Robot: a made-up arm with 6 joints. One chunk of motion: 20 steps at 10 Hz.
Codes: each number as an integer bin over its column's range. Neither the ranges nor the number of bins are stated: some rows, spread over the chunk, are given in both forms.
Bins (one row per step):
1: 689 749 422 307 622 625
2: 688 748 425 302 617 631
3: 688 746 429 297 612 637
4: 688 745 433 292 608 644
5: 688 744 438 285 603 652
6: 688 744 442 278 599 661
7: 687 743 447 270 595 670
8: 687 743 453 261 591 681
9: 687 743 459 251 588 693
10: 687 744 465 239 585 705
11: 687 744 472 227 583 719
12: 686 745 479 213 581 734
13: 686 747 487 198 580 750
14: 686 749 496 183 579 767
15: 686 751 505 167 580 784
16: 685 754 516 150 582 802
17: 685 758 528 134 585 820
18: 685 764 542 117 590 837
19: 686 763 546 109 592 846
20: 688 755 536 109 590 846
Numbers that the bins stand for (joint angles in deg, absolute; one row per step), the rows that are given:
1: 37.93 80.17 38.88 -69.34 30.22 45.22
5: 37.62 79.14 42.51 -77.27 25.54 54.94
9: 37.32 78.93 47.27 -89.51 21.84 69.71
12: 37.02 79.34 51.80 -103.20 20.11 84.48
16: 36.71 81.20 60.18 -125.90 20.36 108.98
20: 37.62 81.41 64.72 -140.67 22.33 124.83
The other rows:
2: 37.62 79.96 39.56 -71.14 28.99 47.38
3: 37.62 79.55 40.47 -72.94 27.76 49.54
4: 37.62 79.34 41.38 -74.75 26.77 52.06
6: 37.62 79.14 43.42 -79.79 24.55 58.19
7: 37.32 78.93 44.55 -82.67 23.56 61.43
8: 37.32 78.93 45.91 -85.91 22.58 65.39
10: 37.32 79.14 48.63 -93.84 21.10 74.04
11: 37.32 79.14 50.21 -98.16 20.60 79.08
13: 37.02 79.76 53.61 -108.61 19.86 90.25
14: 37.02 80.17 55.65 -114.01 19.62 96.37
15: 37.02 80.58 57.69 -119.77 19.86 102.49
17: 36.71 82.03 62.90 -131.66 21.10 115.46
18: 36.71 83.27 66.08 -137.78 22.33 121.58
19: 37.02 83.06 66.98 -140.67 22.82 124.83

